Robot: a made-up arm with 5 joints.
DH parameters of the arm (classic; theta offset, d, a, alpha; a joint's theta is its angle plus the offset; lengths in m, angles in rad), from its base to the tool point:
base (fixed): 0 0 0.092 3.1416
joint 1: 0 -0.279 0.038 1.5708
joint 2: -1.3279 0 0.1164 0
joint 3: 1.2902 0 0.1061 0
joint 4: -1.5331 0.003 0 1.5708
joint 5: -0.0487 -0.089 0 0
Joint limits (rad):
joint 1: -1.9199..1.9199
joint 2: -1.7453..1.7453
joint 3: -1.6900..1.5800
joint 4: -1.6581..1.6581
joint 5: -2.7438..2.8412
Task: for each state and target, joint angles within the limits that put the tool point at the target. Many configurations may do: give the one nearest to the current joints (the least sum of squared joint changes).
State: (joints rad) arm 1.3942 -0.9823 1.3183 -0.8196 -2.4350
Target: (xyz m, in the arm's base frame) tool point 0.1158 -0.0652 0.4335
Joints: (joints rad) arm 1.2640 -1.3777 1.1990 -1.0095 -2.4350
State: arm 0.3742 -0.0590 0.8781 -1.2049 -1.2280
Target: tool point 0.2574 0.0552 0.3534
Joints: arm -0.3049 -0.3537 1.2510 -1.3520 -1.2280
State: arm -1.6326 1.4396 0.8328 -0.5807 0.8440
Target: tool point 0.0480 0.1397 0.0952
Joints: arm -1.8554 1.3114 0.6215 -0.6570 0.8440
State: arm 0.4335 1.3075 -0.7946 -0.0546 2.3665
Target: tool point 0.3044 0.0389 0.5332
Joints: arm -0.1673 0.4288 -1.3009 -0.2283 2.3665
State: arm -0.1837 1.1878 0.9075 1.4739 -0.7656
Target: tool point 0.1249 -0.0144 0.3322
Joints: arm 0.4961 1.3218 1.5253 1.6581 -0.7656
